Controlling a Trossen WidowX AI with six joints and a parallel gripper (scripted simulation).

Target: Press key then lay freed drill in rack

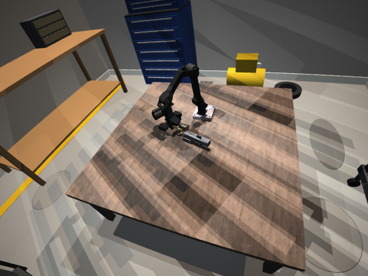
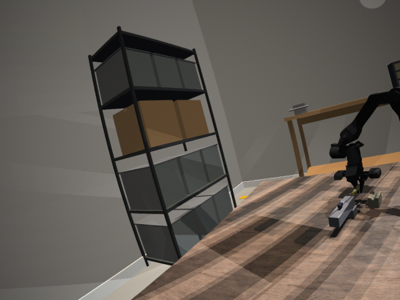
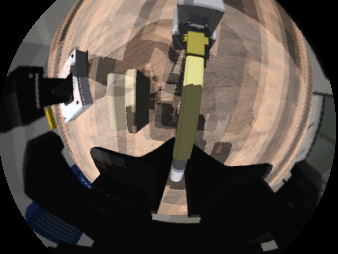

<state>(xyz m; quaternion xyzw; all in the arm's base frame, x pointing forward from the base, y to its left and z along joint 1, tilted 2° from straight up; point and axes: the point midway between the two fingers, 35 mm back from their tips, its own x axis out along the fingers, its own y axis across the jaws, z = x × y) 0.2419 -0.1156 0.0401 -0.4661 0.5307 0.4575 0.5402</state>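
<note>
My gripper tip is now 1 cm short of the drill, 4 cm to the right of it and 3 cm below it. The rest, counted from my gripper tip: small rack 6 cm behind, 5 cm to the left, 1 cm below; grey housing block 4 cm ahead, 21 cm to the left, 1 cm above; dark key 4 cm ahead, 23 cm to the left, 2 cm above.
</note>
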